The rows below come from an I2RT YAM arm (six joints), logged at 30 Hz.
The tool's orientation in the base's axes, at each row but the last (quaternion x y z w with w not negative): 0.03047, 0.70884, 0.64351, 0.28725; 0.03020, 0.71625, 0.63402, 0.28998; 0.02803, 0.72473, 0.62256, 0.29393; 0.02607, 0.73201, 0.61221, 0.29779; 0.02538, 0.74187, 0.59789, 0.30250; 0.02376, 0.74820, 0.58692, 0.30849; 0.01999, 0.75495, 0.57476, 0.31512; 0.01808, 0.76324, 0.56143, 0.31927; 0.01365, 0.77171, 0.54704, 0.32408; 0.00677, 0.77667, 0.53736, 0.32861; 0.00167, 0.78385, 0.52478, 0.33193; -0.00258, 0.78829, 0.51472, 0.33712
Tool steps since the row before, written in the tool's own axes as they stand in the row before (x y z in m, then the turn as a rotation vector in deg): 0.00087, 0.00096, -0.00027, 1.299, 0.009, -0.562; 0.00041, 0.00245, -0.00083, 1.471, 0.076, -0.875; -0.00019, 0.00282, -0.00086, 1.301, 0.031, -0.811; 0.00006, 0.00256, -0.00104, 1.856, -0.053, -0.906; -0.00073, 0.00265, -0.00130, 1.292, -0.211, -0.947; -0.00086, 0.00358, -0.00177, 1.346, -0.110, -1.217; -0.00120, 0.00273, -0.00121, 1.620, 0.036, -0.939; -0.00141, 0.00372, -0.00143, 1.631, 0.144, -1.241; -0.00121, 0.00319, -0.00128, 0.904, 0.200, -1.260; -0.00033, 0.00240, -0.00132, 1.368, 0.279, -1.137; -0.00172, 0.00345, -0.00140, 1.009, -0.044, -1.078; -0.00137, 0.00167, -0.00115, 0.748, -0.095, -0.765
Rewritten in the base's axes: -0.00116, 0.00028, 0.00057, -1.336, 0.035, -0.466; -0.00151, -0.00009, 0.00214, -1.643, -0.160, -0.460; -0.00116, -0.00021, 0.00271, -1.458, -0.183, -0.438; -0.00137, -0.00025, 0.00239, -1.931, -0.064, -0.732; -0.00089, -0.00067, 0.00283, -1.439, -0.369, -0.634; -0.00134, -0.00076, 0.00378, -1.648, -0.550, -0.535; -0.00055, -0.00058, 0.00312, -1.777, -0.155, -0.570; -0.00084, -0.00038, 0.00413, -1.975, -0.366, -0.431; -0.00077, -0.00024, 0.00355, -1.430, -0.633, -0.027; -0.00125, -0.00020, 0.00245, -1.757, -0.329, -0.219; -0.00058, -0.00020, 0.00405, -1.334, -0.551, -0.313; -0.00014, -0.00062, 0.00236, -0.949, -0.410, -0.291
